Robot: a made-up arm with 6 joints. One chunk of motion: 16 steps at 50 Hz.
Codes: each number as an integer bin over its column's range. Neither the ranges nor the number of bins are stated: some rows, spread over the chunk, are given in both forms.
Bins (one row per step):
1: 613 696 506 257 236 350
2: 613 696 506 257 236 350
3: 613 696 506 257 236 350
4: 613 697 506 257 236 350
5: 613 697 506 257 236 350
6: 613 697 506 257 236 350
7: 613 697 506 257 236 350
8: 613 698 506 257 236 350
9: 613 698 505 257 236 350
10: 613 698 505 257 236 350
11: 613 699 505 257 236 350
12: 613 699 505 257 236 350
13: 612 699 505 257 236 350
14: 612 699 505 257 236 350
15: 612 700 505 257 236 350
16: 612 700 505 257 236 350
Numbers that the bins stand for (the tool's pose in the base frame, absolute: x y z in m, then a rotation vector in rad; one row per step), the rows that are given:
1: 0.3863 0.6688 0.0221 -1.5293 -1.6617 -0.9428
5: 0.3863 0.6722 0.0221 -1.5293 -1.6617 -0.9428
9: 0.3863 0.6756 0.0187 -1.5293 -1.6617 -0.9428
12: 0.3863 0.6790 0.0187 -1.5293 -1.6617 -0.9428
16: 0.3829 0.6824 0.0187 -1.5293 -1.6617 -0.9428
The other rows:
2: 0.3863 0.6688 0.0221 -1.5293 -1.6617 -0.9428
3: 0.3863 0.6688 0.0221 -1.5293 -1.6617 -0.9428
4: 0.3863 0.6722 0.0221 -1.5293 -1.6617 -0.9428
6: 0.3863 0.6722 0.0221 -1.5293 -1.6617 -0.9428
7: 0.3863 0.6722 0.0221 -1.5293 -1.6617 -0.9428
8: 0.3863 0.6756 0.0221 -1.5293 -1.6617 -0.9428
10: 0.3863 0.6756 0.0187 -1.5293 -1.6617 -0.9428
11: 0.3863 0.6790 0.0187 -1.5293 -1.6617 -0.9428
13: 0.3829 0.6790 0.0187 -1.5293 -1.6617 -0.9428
14: 0.3829 0.6790 0.0187 -1.5293 -1.6617 -0.9428
15: 0.3829 0.6824 0.0187 -1.5293 -1.6617 -0.9428

